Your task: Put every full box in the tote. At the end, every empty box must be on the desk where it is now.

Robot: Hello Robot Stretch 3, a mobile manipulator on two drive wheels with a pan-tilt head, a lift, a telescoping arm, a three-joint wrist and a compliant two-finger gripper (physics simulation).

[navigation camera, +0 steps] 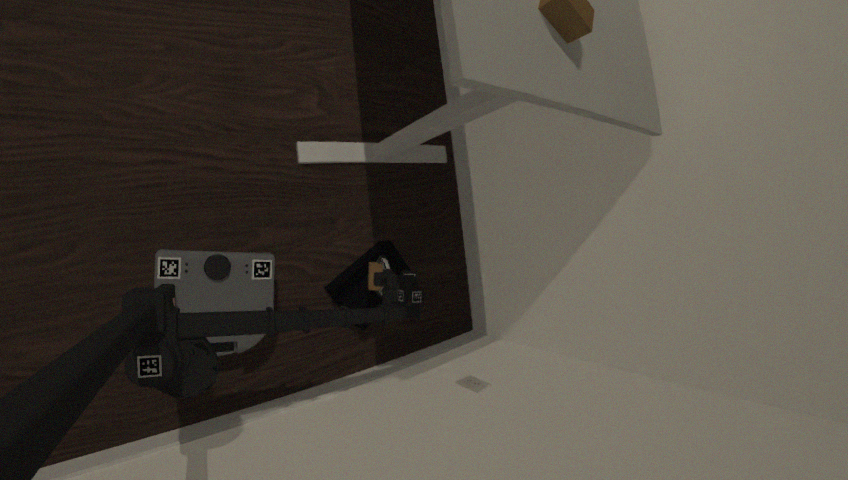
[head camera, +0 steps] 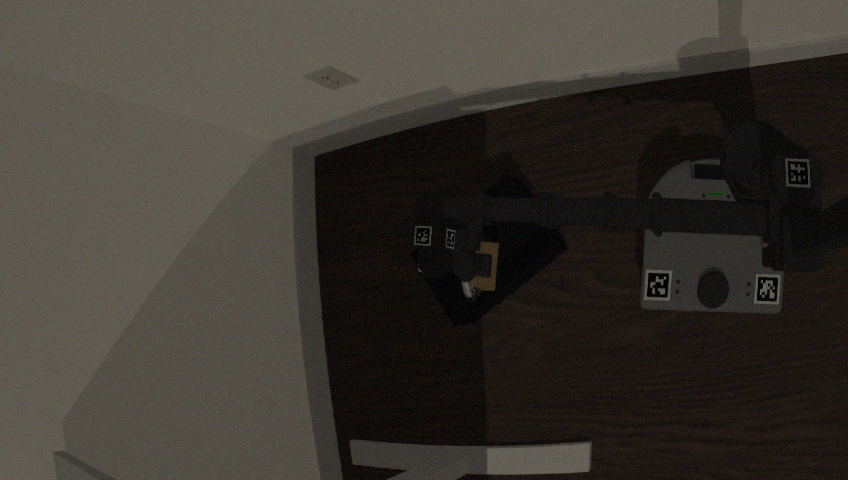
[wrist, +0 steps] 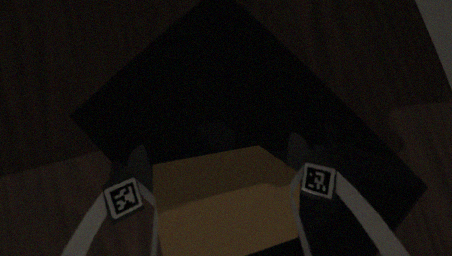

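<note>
My gripper point(head camera: 486, 265) point(navigation camera: 379, 278) point(wrist: 220, 156) is shut on a brown box point(head camera: 492, 277) point(navigation camera: 373, 275) point(wrist: 225, 215), which sits between its two fingers. The box is over the black tote point(head camera: 526, 261) point(navigation camera: 351, 284) point(wrist: 200, 75), towards one side of it. I cannot tell whether the box's underside is below the tote's rim. The tote stands on the floor near the wall, partly hidden by the arm. Another brown box point(navigation camera: 568, 20) stands on the white desk point(navigation camera: 523, 65) at the top of the navigation view, cut off by the edge. Its contents cannot be seen.
The robot's grey base point(head camera: 708, 255) point(navigation camera: 220, 291) stands beside the tote, with the arm reaching out from it. A white desk foot point(head camera: 538, 457) point(navigation camera: 333, 152) lies on the dark wooden floor. Pale walls with a socket point(head camera: 330, 77) point(navigation camera: 472, 383) meet in a corner close to the tote.
</note>
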